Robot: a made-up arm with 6 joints.
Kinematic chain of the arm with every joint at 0, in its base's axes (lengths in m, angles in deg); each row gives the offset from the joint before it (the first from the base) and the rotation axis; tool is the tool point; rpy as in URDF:
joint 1: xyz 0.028 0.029 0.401 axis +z
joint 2: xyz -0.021 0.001 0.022 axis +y
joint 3: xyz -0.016 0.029 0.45 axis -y
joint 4: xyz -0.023 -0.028 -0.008 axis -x
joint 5: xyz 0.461 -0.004 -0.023 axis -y
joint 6: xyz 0.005 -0.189 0 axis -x
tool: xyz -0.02 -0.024 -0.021 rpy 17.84 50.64 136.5
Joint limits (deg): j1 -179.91..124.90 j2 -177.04..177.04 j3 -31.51..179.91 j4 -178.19..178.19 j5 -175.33..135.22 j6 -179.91..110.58
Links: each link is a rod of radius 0.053 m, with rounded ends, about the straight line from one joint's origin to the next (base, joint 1, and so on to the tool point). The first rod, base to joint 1, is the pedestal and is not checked.
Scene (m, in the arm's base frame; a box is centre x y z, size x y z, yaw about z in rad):
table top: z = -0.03
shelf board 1: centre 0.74 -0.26 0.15 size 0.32 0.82 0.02 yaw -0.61
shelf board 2: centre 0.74 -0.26 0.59 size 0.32 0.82 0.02 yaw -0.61
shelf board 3: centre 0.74 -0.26 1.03 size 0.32 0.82 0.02 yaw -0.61
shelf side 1: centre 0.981 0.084 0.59 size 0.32 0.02 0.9 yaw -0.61
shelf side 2: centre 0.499 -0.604 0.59 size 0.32 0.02 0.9 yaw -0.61
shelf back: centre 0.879 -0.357 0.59 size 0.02 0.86 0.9 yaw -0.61
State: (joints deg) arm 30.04 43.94 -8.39 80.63 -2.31 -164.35
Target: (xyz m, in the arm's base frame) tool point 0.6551 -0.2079 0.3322
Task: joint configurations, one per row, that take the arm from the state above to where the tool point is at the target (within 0.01 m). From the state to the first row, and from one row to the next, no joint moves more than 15 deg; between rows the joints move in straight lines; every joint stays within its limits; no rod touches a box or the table.
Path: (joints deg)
1: 18.64 48.06 -7.63 78.24 -2.23 -164.06
2: 7.24 52.17 -6.87 75.85 -2.15 -163.77
3: -4.16 56.29 -6.11 73.45 -2.07 -163.48
4: -15.56 60.41 -5.34 71.06 -1.99 -163.19

